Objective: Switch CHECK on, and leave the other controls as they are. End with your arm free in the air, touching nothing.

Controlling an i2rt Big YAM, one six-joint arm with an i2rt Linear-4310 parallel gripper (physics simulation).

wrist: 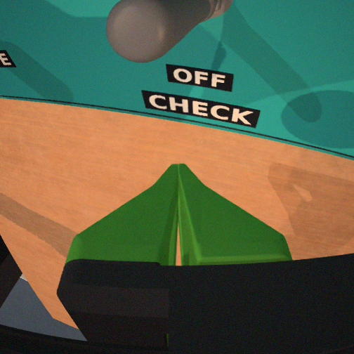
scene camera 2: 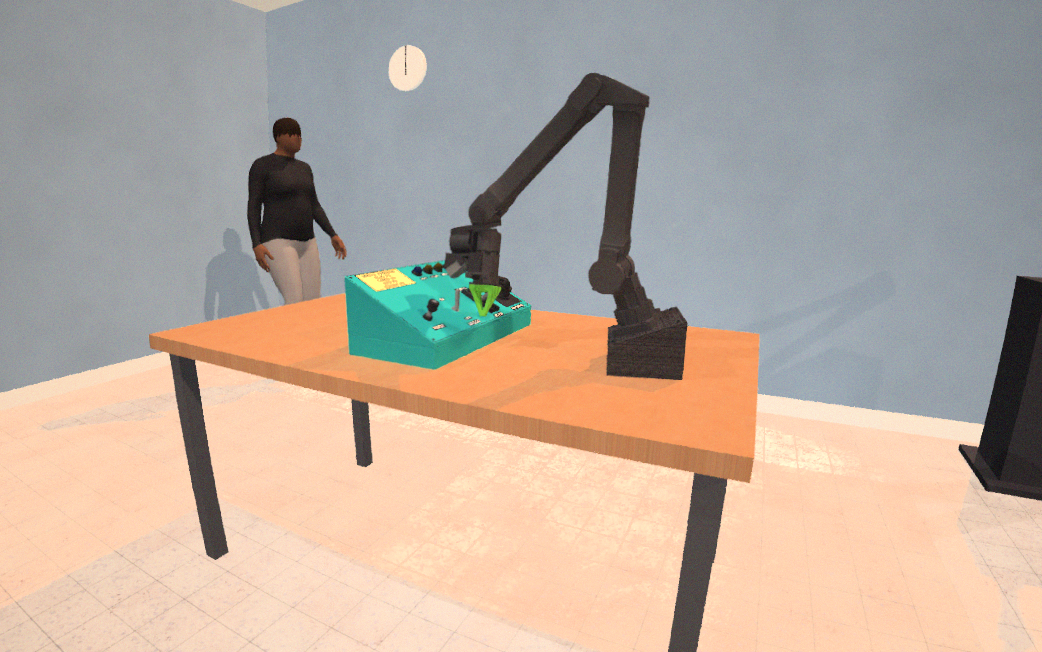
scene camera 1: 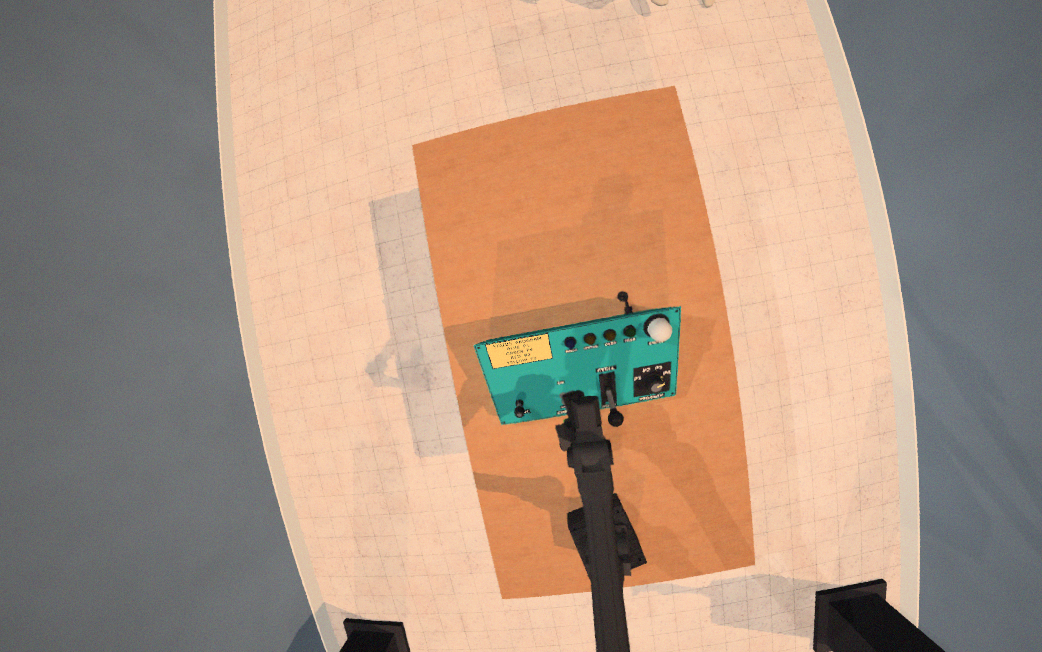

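Seen in the pictures: gripper, fingertip midpoint: (scene camera 2: 482, 316); arm's base, origin of the base link: (scene camera 2: 638, 325).
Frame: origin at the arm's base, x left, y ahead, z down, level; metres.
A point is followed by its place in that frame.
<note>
The teal control box (scene camera 1: 584, 357) @[x 0.010, y 0.544, z -0.054 m] (scene camera 2: 391, 338) @[x 0.267, y 0.480, z 0.035 m] stands on the table. The CHECK toggle is a grey rounded lever (wrist: 142, 32) (scene camera 2: 457, 299) @[x 0.078, y 0.432, z -0.029 m] at the top of the wrist view; it leans toward the OFF label (wrist: 199, 78), above the CHECK label (wrist: 201, 109). My gripper (wrist: 177, 175) (scene camera 2: 483, 313) @[x 0.074, y 0.362, z 0.006 m] is shut with its green fingertips together and nothing between them. In the wrist view the tips appear below the box's front edge, apart from the lever. In scene camera 1 the arm hides the toggle and the fingertips.
Left of CHECK is another black toggle (scene camera 1: 520, 409) @[x 0.188, y 0.427, z -0.041 m] (scene camera 2: 431, 307) @[x 0.204, y 0.414, z -0.031 m]. Right of it are a black lever with a ball knob (scene camera 1: 615, 418) @[x -0.046, y 0.386, z -0.071 m] and a rotary selector (scene camera 1: 655, 384) @[x -0.163, y 0.448, z -0.037 m]. A white knob (scene camera 1: 659, 328) @[x -0.159, y 0.596, z -0.123 m] and several dark lamps sit along the back. A person (scene camera 2: 288, 199) stands beyond the table (scene camera 2: 537, 415) @[x 0.369, y 0.065, z 0.092 m].
</note>
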